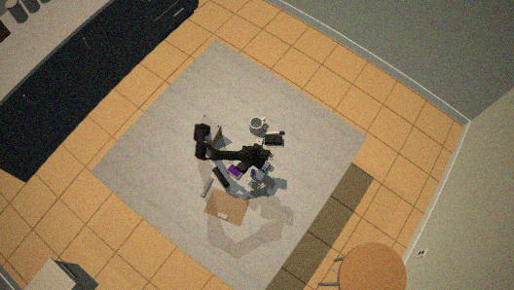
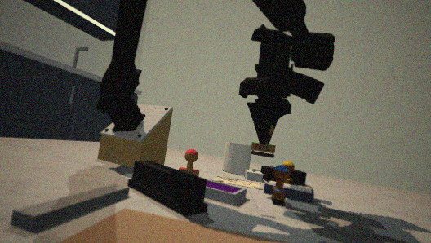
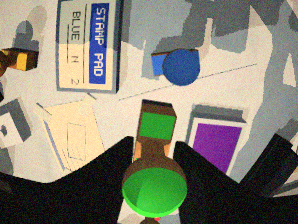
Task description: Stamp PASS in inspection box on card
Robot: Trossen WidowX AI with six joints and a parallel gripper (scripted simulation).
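My gripper tip is now 4 cm short of the blue-knobbed stamp, 2 cm to the left of it and 7 cm above it. Also, from my gripper tip: green-knobbed stamp (right at my gripper tip); then purple ink pad (7 cm behind, 6 cm to the right, 9 cm below); then cream card (5 cm behind, 9 cm to the left, 10 cm below).
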